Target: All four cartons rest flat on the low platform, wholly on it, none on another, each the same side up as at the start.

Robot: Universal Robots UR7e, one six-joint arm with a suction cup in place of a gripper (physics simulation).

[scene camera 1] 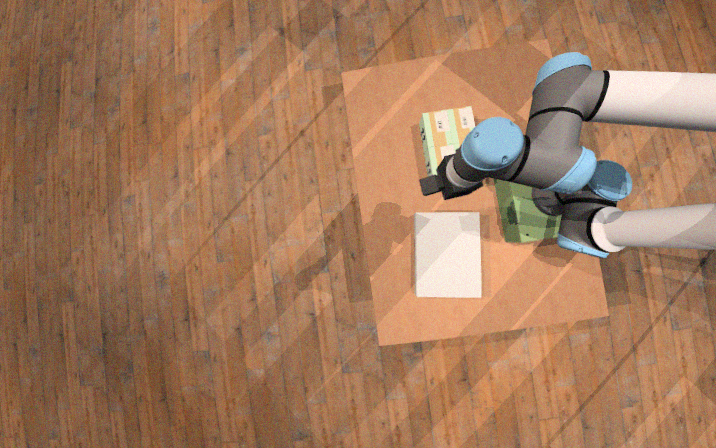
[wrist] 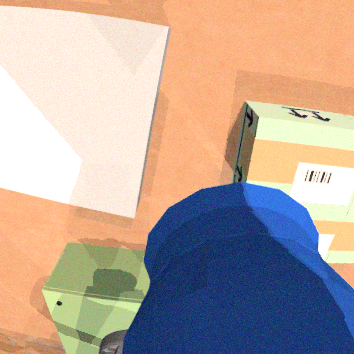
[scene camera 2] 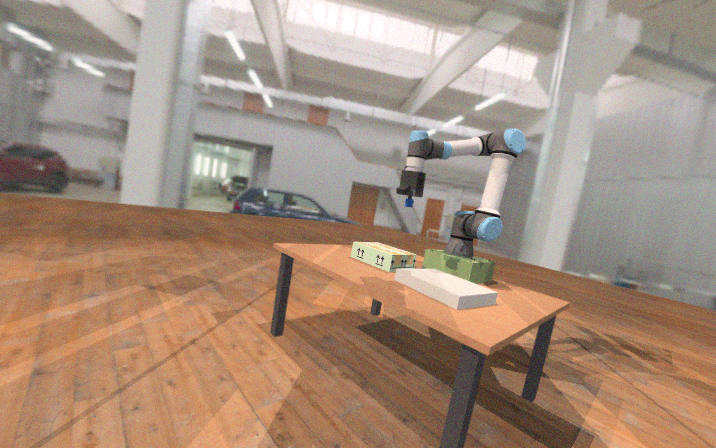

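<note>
Green and orange cartons with white labels sit side by side in a block with their labels up. The arm covers part of the block in scene camera 1, and I cannot tell whether anything lies under them. A low white slab, which looks like the platform, lies flat on the table beside them, with a gap between. Its bare top shows no carton. My blue suction cup is open and holds nothing. It hangs well above the table near the cartons; the arm hides it in scene camera 1.
The brown table carries a green box-shaped base under the arm, close to the cartons and the slab. The arm reaches over the table from the base's side.
</note>
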